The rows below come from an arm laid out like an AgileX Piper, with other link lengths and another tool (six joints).
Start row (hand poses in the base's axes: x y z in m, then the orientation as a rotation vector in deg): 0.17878, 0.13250, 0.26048, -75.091, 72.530, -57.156
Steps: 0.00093, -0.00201, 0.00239, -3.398, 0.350, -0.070; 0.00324, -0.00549, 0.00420, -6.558, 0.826, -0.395; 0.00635, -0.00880, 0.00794, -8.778, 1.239, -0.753; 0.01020, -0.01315, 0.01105, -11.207, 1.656, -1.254; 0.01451, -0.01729, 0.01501, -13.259, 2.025, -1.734; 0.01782, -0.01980, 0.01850, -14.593, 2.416, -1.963; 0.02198, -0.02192, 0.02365, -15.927, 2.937, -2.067; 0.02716, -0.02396, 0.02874, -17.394, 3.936, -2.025; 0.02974, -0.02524, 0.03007, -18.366, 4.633, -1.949; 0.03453, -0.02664, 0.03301, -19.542, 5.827, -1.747; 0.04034, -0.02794, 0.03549, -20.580, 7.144, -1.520; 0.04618, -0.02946, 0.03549, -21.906, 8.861, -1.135; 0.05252, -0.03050, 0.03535, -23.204, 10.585, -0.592; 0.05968, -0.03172, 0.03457, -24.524, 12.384, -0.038; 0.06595, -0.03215, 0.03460, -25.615, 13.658, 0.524; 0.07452, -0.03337, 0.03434, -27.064, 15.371, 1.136; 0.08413, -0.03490, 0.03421, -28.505, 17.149, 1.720
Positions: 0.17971, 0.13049, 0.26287, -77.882, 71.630, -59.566; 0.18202, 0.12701, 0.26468, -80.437, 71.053, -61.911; 0.18513, 0.12370, 0.26842, -82.216, 70.778, -63.612; 0.18898, 0.11935, 0.27153, -84.080, 70.507, -65.576; 0.19329, 0.11521, 0.27549, -85.635, 70.312, -67.272; 0.19660, 0.11270, 0.27898, -86.792, 70.225, -68.232; 0.20076, 0.11058, 0.28413, -88.105, 70.131, -69.030; 0.20594, 0.10854, 0.28922, -89.928, 70.222, -69.553; 0.20852, 0.10726, 0.29055, -91.189, 70.264, -69.842; 0.21331, 0.10586, 0.29349, -93.019, 70.489, -69.906; 0.21912, 0.10456, 0.29597, -94.847, 70.843, -69.768; 0.22496, 0.10304, 0.29597, -97.261, 71.231, -69.482; 0.23130, 0.10200, 0.29583, -99.744, 71.491, -69.029; 0.23846, 0.10078, 0.29505, -102.306, 71.769, -68.516; 0.24473, 0.10035, 0.29508, -104.328, 71.734, -68.121; 0.25330, 0.09913, 0.29482, -106.965, 71.795, -67.668; 0.26291, 0.09760, 0.29469, -109.631, 71.910, -67.166
